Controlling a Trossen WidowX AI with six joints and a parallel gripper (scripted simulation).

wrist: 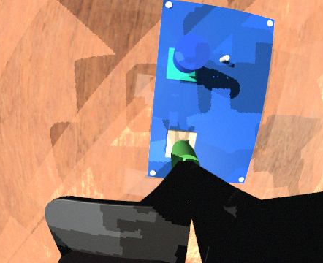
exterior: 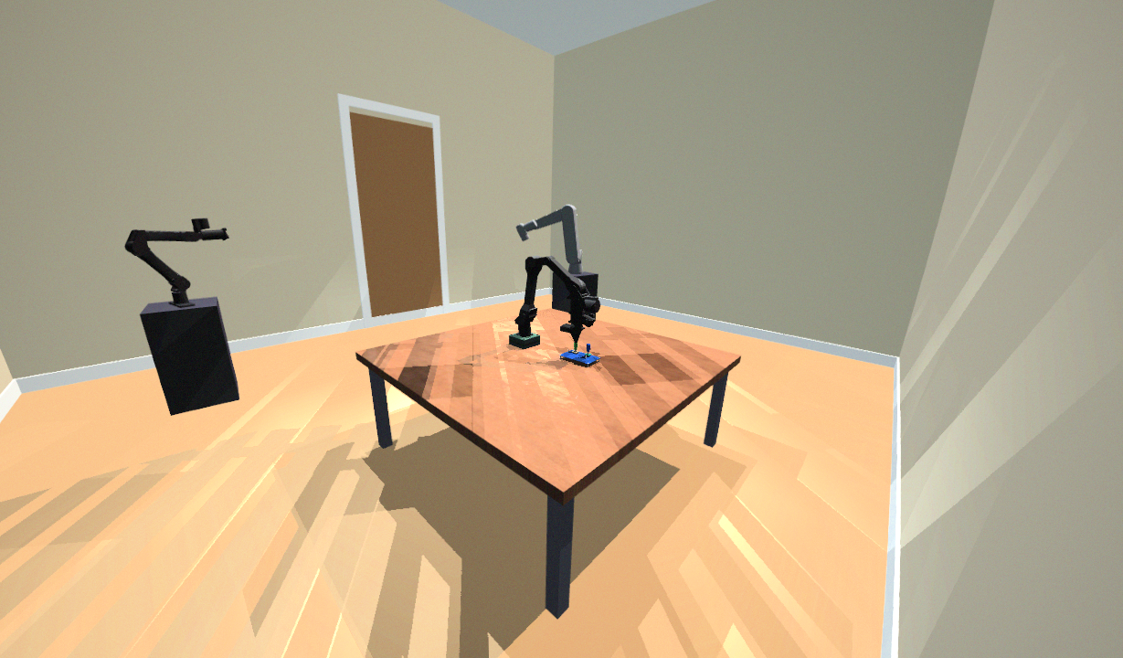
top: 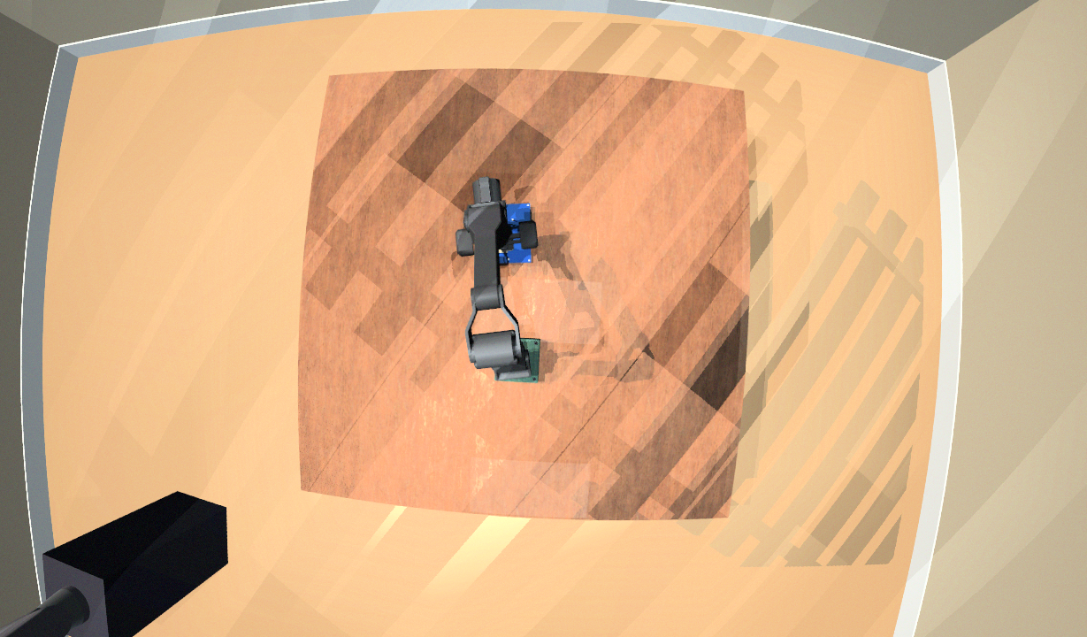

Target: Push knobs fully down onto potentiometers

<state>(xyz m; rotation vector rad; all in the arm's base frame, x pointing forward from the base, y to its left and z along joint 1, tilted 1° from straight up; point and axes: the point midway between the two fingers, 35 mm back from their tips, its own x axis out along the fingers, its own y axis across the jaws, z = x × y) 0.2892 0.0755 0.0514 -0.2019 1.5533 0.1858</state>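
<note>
The green knob is 20 mm below my gripper tip. Also, from my gripper tip: blue knob (60 mm ahead, 20 mm to the left, 10 mm below).
</note>
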